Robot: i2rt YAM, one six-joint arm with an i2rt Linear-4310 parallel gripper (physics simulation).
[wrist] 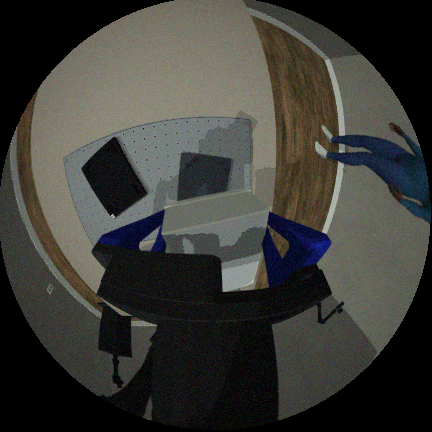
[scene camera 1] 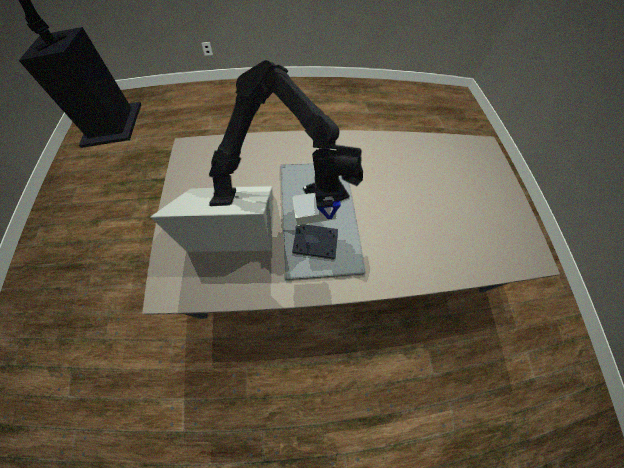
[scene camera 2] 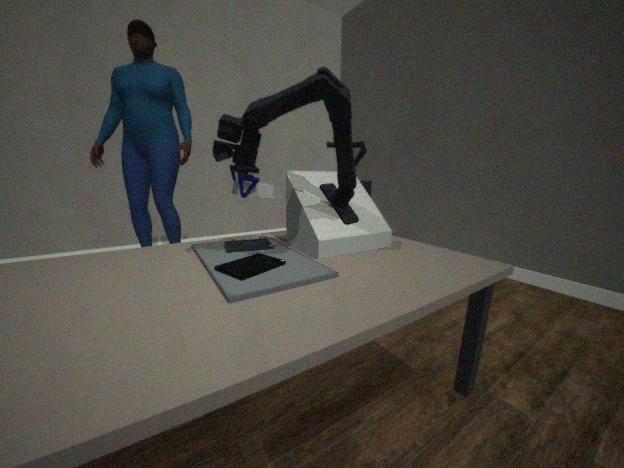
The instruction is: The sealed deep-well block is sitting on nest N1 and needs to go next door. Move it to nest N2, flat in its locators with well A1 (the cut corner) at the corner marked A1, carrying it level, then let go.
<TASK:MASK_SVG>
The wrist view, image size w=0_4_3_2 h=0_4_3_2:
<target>my gripper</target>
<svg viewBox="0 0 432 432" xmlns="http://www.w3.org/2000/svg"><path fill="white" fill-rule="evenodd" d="M102 234L91 250L92 255L105 268L96 294L132 316L157 324L152 356L150 392L154 418L163 424L197 429L199 426L231 425L231 429L238 429L273 422L278 414L278 379L271 324L288 319L310 308L332 293L322 270L318 269L316 265L317 261L331 244L331 240L326 233L269 211L265 235L261 242L268 287L239 291L222 291L221 260L219 257L212 254L165 252L166 243L161 234L164 209ZM267 225L288 241L289 247L283 258L281 258L271 238ZM160 225L150 251L140 250L139 242Z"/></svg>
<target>pale grey block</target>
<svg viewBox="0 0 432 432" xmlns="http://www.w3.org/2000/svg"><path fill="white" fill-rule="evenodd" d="M248 187L164 203L163 205L164 215L161 234L170 253L212 254L219 257L221 260L222 291L229 291L253 283L262 249L261 242L265 235L269 208L251 193L251 189Z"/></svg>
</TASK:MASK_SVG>
